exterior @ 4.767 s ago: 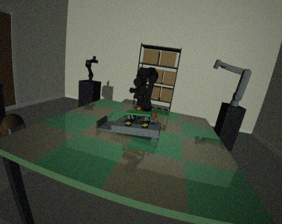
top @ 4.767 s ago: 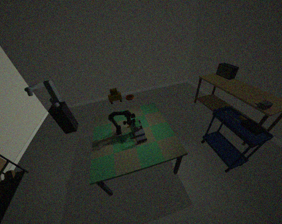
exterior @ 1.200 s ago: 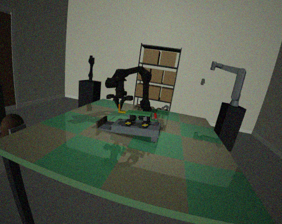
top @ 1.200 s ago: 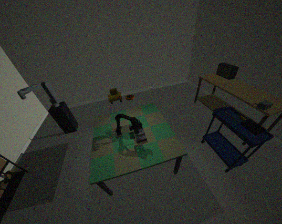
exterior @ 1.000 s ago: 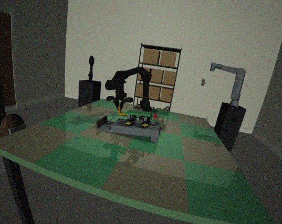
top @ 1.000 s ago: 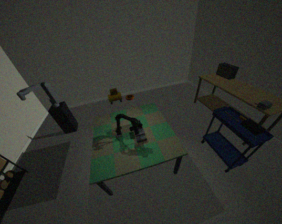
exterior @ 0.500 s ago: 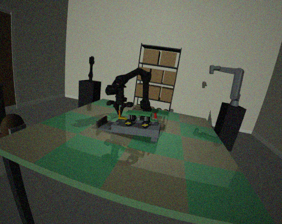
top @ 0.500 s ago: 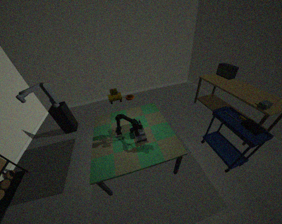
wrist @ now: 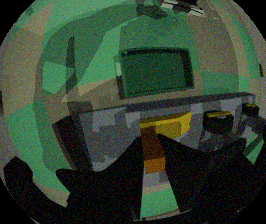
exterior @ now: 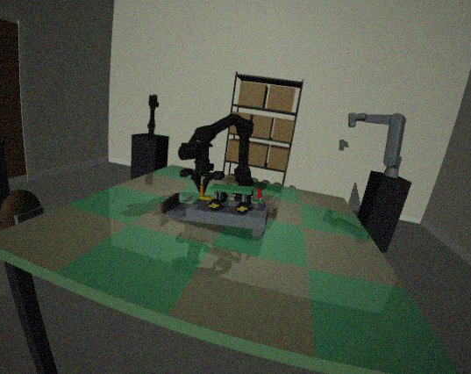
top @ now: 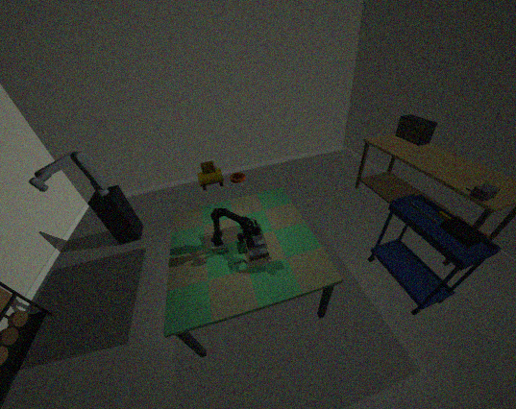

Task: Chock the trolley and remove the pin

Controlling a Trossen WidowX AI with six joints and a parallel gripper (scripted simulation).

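My gripper tip is now 26 cm to the right of the red-headed stop pin, 4 cm below it and 4 cm short of it. Round my gripper tip: dark end stop (12 cm to the right, 6 cm below, 5 cm ahead); dark green tray (9 cm below, 7 cm behind, 4 cm to the left); yellow chock (2 cm to the left).
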